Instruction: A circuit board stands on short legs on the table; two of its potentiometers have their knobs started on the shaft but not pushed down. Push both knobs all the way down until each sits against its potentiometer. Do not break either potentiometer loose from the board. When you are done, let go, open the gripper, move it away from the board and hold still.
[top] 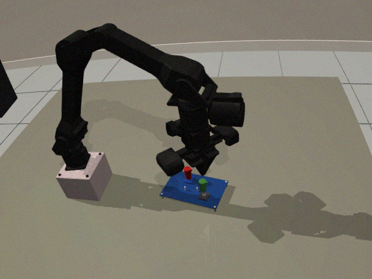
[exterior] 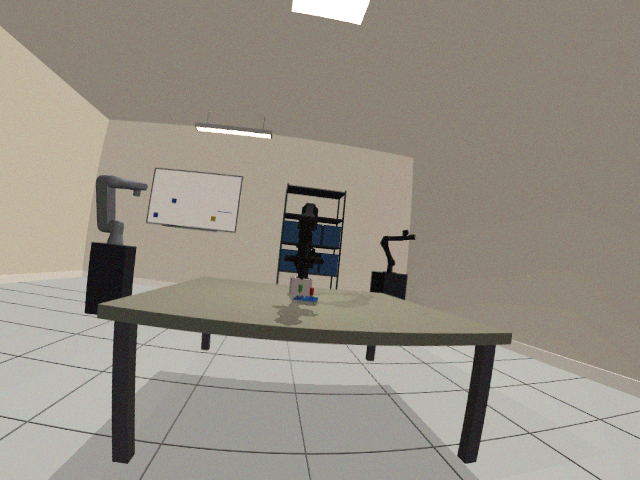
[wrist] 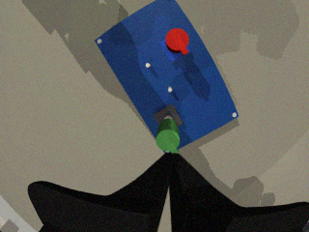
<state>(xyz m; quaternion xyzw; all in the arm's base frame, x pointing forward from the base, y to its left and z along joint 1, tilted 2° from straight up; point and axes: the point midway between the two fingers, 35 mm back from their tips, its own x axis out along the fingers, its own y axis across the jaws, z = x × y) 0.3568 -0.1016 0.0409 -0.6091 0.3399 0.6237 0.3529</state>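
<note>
Now: gripper tip 40 mm above the green knob. Round my gripper tip: red knob (60 mm to the left, 50 mm below, 40 mm behind).
</note>
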